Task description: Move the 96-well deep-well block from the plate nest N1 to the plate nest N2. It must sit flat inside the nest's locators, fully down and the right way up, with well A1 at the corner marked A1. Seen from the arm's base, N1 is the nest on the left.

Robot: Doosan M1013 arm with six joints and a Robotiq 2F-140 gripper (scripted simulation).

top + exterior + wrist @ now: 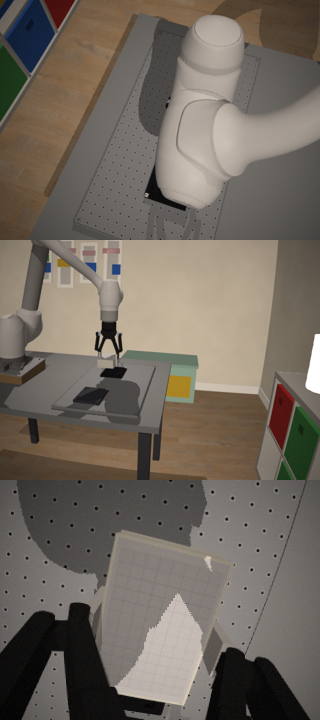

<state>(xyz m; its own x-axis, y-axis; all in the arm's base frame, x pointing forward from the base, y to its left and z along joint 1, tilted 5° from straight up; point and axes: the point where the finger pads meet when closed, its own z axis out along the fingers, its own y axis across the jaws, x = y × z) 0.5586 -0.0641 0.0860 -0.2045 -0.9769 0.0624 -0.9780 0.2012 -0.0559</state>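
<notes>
My gripper is now 240 mm to the left of the plate nest N2, 100 mm above it and 60 mm past it. From my hand the other things lie so: black plate nest N1: 100 mm to the left, 100 mm below, 30 mm ahead; cream 96-well deep-well block: 10 mm below.
</notes>
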